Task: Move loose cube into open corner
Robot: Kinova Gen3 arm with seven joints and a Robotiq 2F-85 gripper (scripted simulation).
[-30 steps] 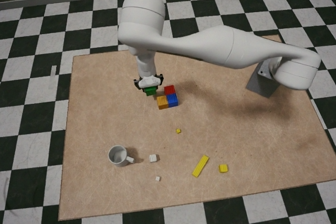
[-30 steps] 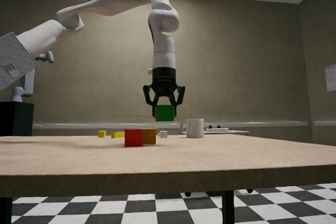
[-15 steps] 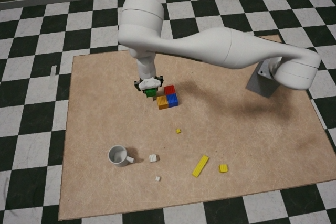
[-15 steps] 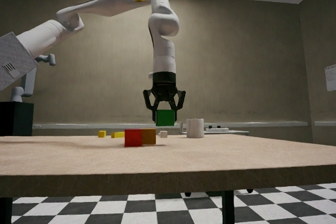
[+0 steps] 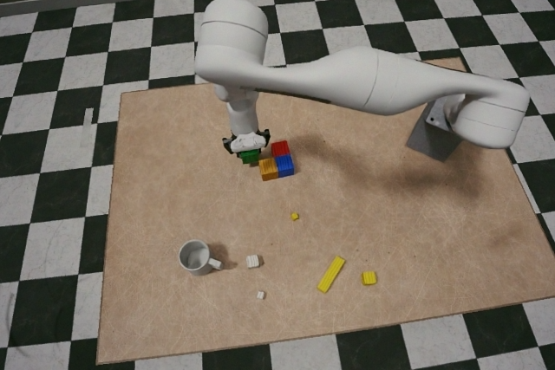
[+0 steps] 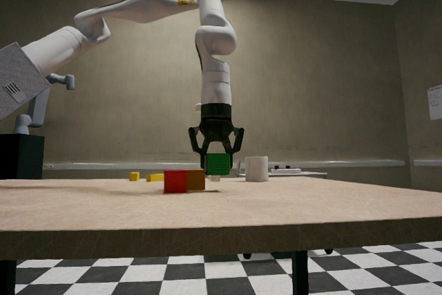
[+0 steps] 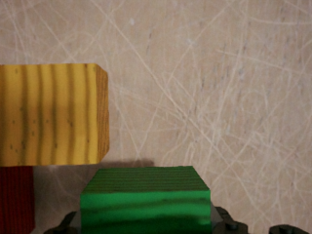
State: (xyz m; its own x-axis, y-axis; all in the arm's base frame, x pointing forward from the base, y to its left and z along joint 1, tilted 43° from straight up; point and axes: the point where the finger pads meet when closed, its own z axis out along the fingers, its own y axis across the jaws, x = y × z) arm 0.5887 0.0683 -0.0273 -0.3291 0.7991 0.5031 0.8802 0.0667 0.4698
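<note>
The orange cube lies 60 mm behind my hand, 30 mm to the left of it and 40 mm below it. Also, from my hand: red cube 90 mm behind, 30 mm to the right, 40 mm below; then green cube right at my hand; then blue cube 110 mm behind, 20 mm to the left, 40 mm below.
</note>
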